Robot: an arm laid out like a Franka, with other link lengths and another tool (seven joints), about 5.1 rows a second.
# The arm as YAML. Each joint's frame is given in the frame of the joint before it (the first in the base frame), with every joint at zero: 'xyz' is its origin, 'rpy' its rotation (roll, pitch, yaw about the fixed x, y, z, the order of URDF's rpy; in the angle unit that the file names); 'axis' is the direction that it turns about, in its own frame. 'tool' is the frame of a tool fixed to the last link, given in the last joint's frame.
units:
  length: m
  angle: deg
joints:
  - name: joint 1
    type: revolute
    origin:
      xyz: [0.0, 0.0, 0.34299]
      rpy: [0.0, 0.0, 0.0]
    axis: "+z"
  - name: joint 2
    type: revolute
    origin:
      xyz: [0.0, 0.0, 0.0]
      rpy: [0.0, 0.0, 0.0]
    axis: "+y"
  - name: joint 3
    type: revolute
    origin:
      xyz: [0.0, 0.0, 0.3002]
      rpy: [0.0, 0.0, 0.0]
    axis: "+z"
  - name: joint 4
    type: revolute
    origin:
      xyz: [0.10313, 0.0, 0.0]
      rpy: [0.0, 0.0, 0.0]
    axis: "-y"
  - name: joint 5
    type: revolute
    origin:
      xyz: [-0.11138, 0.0, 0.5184]
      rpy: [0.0, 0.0, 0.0]
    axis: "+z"
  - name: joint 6
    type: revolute
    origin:
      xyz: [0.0, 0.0, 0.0]
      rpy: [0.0, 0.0, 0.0]
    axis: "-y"
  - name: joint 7
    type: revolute
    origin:
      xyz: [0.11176, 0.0, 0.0]
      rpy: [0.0, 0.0, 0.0]
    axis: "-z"
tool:
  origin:
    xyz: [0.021, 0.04, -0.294]
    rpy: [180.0, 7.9, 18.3]
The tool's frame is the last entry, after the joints.
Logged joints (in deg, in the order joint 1, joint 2, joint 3, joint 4, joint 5, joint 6, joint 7), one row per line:
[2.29 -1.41 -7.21 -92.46 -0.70 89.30 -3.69]
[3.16 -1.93 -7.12 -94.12 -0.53 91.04 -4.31]
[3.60 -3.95 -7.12 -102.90 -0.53 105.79 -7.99]
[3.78 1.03 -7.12 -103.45 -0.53 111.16 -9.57]
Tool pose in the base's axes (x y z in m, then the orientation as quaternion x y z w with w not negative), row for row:
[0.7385 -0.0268 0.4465 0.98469 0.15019 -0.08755 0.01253]
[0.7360 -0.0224 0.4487 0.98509 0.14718 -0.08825 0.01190]
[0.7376 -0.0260 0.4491 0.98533 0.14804 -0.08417 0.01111]
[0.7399 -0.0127 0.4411 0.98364 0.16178 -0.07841 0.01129]
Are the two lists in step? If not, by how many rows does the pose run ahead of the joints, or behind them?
The pose runs 2 rows behind the joints: the pose in row i belongs to the joints in row i - 2.
